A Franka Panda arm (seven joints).
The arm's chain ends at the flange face. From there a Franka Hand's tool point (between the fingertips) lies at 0.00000 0.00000 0.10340 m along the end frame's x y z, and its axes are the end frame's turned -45 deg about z.
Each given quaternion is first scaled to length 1.
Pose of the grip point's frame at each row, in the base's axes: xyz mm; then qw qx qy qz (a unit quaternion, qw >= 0):
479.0 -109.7 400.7 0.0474 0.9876 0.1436 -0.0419
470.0 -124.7 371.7 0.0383 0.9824 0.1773 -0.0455
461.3 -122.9 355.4 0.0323 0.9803 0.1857 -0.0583
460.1 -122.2 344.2 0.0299 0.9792 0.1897 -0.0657
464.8 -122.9 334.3 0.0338 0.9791 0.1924 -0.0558
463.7 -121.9 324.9 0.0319 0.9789 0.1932 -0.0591
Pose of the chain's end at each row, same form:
486.2 -98.8 503.3 0.0598 0.9674 -0.2453 -0.0206
477.8 -115.3 474.4 0.0528 0.9754 -0.2121 -0.0274
471.9 -114.1 457.9 0.0522 0.9768 -0.2036 -0.0415
472.2 -113.6 446.5 0.0528 0.9772 -0.1995 -0.0493
474.8 -113.8 436.8 0.0526 0.9782 -0.1969 -0.0386
474.4 -113.1 427.4 0.0521 0.9783 -0.1961 -0.0424

